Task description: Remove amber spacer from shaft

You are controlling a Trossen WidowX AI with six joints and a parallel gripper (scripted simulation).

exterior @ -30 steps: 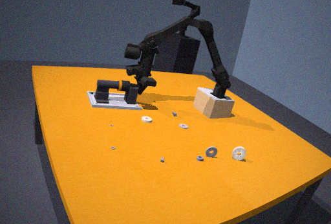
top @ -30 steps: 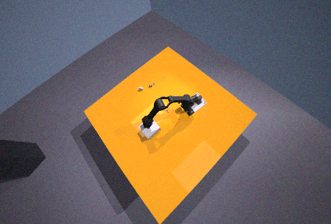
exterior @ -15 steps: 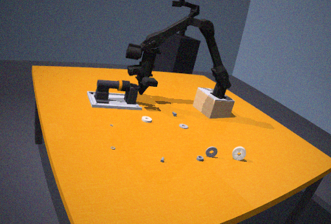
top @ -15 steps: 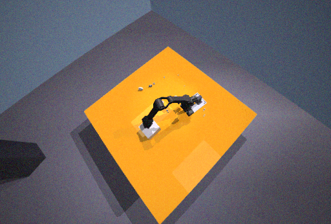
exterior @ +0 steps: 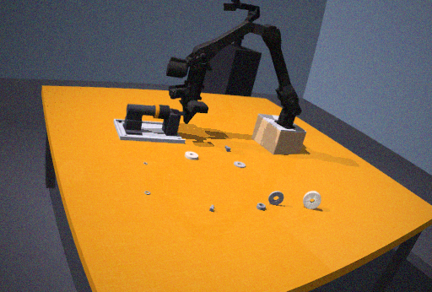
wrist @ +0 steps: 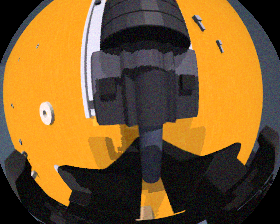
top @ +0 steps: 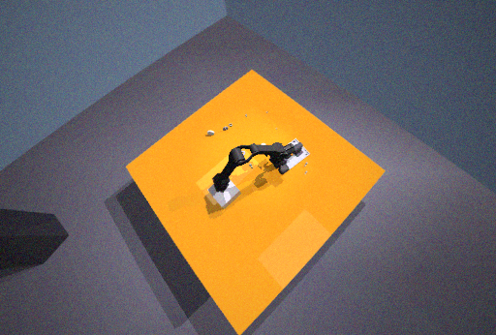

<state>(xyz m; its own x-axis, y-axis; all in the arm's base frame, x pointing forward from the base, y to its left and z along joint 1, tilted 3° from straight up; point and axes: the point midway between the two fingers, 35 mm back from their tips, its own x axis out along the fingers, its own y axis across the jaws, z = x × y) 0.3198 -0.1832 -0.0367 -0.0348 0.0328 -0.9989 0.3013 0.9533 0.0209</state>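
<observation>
Right now my gripper tip is 80 mm short of the dark shaft, 20 mm to the left of it and 30 mm below it. Also, from my gripper tip: grey ring 50 mm behind, 240 mm to the left, 40 mm below; amber spacer 110 mm ahead, 40 mm to the right, 30 mm above; white ring 80 mm ahead, 160 mm to the left, 40 mm below.
</observation>
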